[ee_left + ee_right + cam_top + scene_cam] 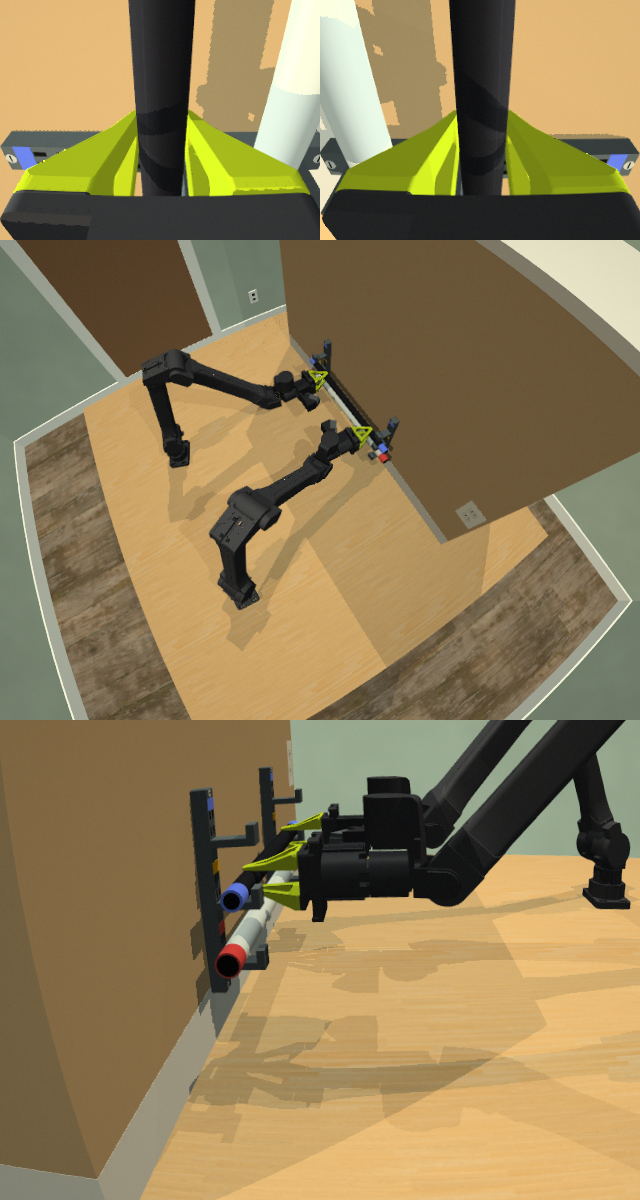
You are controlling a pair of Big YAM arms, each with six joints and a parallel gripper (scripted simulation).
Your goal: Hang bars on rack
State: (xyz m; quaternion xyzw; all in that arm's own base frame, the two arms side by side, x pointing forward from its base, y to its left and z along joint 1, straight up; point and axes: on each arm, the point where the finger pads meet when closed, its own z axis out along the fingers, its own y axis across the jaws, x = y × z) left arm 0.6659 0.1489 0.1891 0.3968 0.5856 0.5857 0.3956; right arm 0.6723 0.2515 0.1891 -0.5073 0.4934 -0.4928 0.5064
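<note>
Now: left hand 150 mm to the left of the black bar. The rest, counted from my left hand: grey baseboard 180 mm to the right, 150 mm below, 50 mm ahead; brown wall 260 mm above, 200 mm ahead, 180 mm to the right.
</note>
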